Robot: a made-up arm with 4 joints. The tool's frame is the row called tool.
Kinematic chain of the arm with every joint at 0, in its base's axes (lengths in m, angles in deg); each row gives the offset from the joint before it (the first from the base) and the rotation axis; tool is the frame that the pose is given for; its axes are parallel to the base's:
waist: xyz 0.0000 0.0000 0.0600 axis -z
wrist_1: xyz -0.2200 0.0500 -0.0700 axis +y
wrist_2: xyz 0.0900 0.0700 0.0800 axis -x
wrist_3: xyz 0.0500 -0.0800 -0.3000 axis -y
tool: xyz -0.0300 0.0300 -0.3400
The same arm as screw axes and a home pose.
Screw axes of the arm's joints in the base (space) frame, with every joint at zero. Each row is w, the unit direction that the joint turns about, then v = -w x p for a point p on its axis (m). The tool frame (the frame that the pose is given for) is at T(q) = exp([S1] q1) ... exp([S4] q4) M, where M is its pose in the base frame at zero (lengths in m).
S1: w 0 0 -1 v 0 0 0
S2: w 0 1 0 v 0.01 0 -0.22
S3: w -1 0 0 v 0 -0.07 0.12
S4: w 0 -1 0 v -0.23 0 0.08
M: xyz -0.11 0.07 -0.57 (m) rpy 0 0 0 (deg, as in URDF)

